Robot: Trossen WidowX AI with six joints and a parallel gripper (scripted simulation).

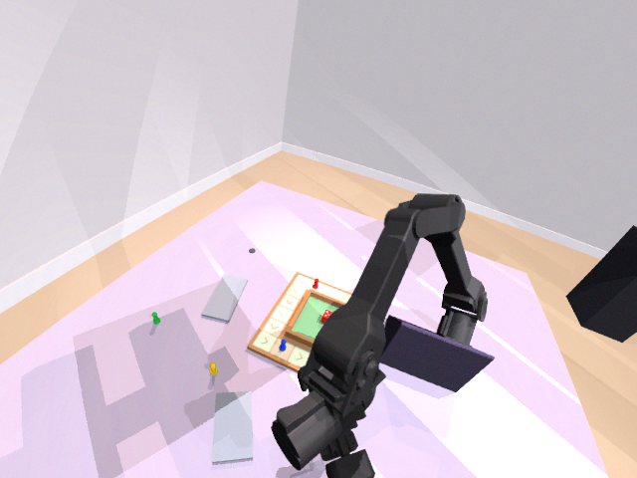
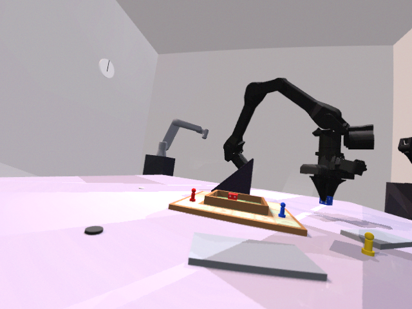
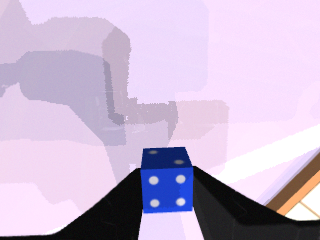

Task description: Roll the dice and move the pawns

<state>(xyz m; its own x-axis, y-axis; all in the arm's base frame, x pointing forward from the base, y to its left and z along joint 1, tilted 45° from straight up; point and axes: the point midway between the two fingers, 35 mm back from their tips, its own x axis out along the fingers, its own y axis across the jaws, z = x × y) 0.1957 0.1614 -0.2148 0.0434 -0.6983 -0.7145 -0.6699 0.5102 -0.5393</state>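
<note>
The red pawn lies 36 cm to the right of my gripper tip, 16 cm ahead of it and 2 cm below it. Also, from my gripper tip: blue pawn: 15 cm ahead, 14 cm to the right, 2 cm below; yellow pawn: 25 cm ahead, 3 cm below, 2 cm to the right; green tray: 25 cm to the right, 9 cm ahead, 4 cm below.
</note>
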